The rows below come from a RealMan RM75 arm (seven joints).
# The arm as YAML. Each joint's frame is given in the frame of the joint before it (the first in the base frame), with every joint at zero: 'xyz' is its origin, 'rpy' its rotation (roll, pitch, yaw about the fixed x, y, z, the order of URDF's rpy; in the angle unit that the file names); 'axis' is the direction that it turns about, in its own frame. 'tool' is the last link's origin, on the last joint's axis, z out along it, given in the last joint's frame.
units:
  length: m
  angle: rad
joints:
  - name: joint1
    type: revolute
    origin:
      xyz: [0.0, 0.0, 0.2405]
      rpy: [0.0, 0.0, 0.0]
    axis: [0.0, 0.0, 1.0]
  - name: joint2
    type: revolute
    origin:
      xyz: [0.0, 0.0, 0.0]
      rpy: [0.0, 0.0, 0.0]
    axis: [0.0, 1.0, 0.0]
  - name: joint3
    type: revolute
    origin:
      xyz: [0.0, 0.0, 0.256]
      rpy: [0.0, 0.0, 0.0]
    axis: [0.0, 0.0, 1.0]
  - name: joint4
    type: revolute
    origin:
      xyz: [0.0, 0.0, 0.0]
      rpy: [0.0, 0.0, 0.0]
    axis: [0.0, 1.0, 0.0]
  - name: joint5
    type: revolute
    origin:
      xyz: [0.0, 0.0, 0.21]
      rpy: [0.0, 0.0, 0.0]
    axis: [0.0, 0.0, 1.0]
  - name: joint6
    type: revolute
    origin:
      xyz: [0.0, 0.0, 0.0]
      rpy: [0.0, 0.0, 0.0]
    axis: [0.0, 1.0, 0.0]
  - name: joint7
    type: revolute
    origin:
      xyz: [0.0, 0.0, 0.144]
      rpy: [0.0, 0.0, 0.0]
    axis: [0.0, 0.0, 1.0]
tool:
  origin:
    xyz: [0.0, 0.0, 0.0]
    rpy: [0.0, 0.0, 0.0]
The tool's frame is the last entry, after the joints.
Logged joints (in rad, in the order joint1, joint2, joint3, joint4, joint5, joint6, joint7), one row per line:
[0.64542, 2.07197, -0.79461, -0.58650, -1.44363, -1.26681, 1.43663]
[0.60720, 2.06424, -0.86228, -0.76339, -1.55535, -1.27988, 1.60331]
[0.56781, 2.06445, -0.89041, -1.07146, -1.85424, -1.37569, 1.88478]
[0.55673, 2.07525, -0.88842, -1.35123, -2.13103, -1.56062, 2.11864]
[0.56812, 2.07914, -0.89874, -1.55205, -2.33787, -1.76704, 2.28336]
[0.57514, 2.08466, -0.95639, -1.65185, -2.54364, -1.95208, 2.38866]
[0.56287, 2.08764, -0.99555, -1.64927, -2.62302, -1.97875, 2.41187]
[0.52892, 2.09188, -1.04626, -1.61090, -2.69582, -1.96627, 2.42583]
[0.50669, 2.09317, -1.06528, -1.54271, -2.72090, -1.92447, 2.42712]
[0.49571, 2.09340, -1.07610, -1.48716, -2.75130, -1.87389, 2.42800]
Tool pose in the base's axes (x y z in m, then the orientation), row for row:
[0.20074, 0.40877, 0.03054, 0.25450, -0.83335, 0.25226, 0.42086]
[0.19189, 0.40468, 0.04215, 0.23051, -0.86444, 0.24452, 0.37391]
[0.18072, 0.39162, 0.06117, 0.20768, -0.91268, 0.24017, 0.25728]
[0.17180, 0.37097, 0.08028, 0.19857, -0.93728, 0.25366, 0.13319]
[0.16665, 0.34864, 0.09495, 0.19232, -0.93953, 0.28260, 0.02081]
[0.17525, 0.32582, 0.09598, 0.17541, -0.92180, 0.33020, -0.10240]
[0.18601, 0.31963, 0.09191, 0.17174, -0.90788, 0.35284, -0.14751]
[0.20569, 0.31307, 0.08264, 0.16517, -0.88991, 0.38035, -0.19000]
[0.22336, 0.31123, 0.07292, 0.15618, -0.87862, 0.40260, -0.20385]
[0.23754, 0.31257, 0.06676, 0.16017, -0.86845, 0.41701, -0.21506]
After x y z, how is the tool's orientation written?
As a quaternion, w x y z.
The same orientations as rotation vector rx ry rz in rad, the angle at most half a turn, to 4 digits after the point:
[-2.2637, 0.6852, 1.1432]
[-2.3776, 0.6725, 1.0284]
[-2.5408, 0.6686, 0.7162]
[-2.6220, 0.7096, 0.3726]
[-2.6372, 0.7932, 0.0584]
[-2.6113, 0.9354, -0.2901]
[-2.5771, 1.0016, -0.4187]
[-2.5352, 1.0836, -0.5413]
[-2.5156, 1.1527, -0.5836]
[-2.4809, 1.1913, -0.6144]

